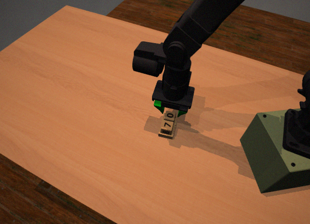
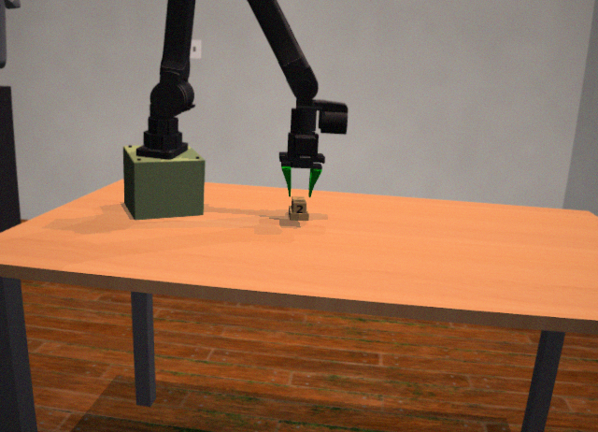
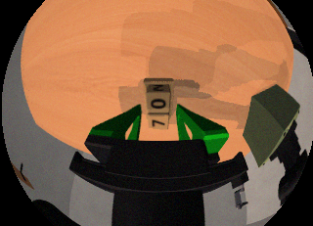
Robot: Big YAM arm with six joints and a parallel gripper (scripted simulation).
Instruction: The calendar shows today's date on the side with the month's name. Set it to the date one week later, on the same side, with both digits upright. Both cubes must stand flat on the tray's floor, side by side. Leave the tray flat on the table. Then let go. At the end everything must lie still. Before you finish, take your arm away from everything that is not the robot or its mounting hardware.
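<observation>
My hand is 2 cm to the right of the tray and 5 cm above it.
</observation>
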